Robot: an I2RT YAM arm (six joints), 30 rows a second.
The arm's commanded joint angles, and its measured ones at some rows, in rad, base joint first. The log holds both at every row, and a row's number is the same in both.
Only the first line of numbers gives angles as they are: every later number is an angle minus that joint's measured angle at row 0.
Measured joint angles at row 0:
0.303 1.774 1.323 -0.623 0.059 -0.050
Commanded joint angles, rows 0 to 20:
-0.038 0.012 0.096 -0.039 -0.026 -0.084
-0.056 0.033 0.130 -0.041 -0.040 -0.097
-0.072 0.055 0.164 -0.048 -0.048 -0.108
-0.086 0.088 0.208 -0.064 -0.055 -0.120
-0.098 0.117 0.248 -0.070 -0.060 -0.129
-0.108 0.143 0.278 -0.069 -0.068 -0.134
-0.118 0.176 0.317 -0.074 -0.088 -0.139
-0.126 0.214 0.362 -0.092 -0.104 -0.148
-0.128 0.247 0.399 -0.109 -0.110 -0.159
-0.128 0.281 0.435 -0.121 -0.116 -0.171
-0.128 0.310 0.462 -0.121 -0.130 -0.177
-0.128 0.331 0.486 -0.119 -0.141 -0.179
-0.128 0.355 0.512 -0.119 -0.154 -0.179
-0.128 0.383 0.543 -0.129 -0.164 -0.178
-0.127 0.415 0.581 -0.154 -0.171 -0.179
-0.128 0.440 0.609 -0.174 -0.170 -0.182
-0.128 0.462 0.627 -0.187 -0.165 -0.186
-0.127 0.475 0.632 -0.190 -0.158 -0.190
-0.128 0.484 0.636 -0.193 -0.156 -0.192
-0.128 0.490 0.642 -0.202 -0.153 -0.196
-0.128 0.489 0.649 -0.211 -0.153 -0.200
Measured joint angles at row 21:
-0.128 0.481 0.621 -0.159 -0.143 -0.179
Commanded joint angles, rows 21 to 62:
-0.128 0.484 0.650 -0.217 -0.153 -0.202
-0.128 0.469 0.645 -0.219 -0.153 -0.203
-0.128 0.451 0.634 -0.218 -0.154 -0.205
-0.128 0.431 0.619 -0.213 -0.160 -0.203
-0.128 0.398 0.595 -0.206 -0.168 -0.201
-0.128 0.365 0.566 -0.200 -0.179 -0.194
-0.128 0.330 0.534 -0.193 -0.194 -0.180
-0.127 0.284 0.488 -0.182 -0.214 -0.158
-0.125 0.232 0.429 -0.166 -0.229 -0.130
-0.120 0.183 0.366 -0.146 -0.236 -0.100
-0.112 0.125 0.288 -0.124 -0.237 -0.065
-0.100 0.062 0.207 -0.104 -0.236 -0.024
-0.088 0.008 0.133 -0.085 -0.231 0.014
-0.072 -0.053 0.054 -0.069 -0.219 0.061
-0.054 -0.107 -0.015 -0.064 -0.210 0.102
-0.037 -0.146 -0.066 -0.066 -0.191 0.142
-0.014 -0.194 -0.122 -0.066 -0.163 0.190
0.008 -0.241 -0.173 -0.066 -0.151 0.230
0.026 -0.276 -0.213 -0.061 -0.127 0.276
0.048 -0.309 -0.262 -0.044 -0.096 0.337
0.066 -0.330 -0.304 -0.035 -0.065 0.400
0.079 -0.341 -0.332 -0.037 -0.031 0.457
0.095 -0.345 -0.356 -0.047 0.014 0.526
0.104 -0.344 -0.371 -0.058 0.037 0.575
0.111 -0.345 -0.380 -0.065 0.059 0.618
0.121 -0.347 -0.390 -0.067 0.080 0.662
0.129 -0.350 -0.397 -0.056 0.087 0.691
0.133 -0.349 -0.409 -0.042 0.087 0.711
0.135 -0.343 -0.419 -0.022 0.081 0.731
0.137 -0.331 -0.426 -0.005 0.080 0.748
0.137 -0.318 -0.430 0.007 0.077 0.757
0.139 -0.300 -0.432 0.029 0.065 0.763
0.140 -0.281 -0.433 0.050 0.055 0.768
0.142 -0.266 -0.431 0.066 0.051 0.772
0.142 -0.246 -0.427 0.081 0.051 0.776
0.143 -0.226 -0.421 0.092 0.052 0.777
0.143 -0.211 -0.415 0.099 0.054 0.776
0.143 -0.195 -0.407 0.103 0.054 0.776
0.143 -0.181 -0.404 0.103 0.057 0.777
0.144 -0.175 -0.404 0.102 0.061 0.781
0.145 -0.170 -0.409 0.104 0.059 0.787
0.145 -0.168 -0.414 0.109 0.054 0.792
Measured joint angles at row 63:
0.143 -0.178 -0.419 0.084 0.046 0.761
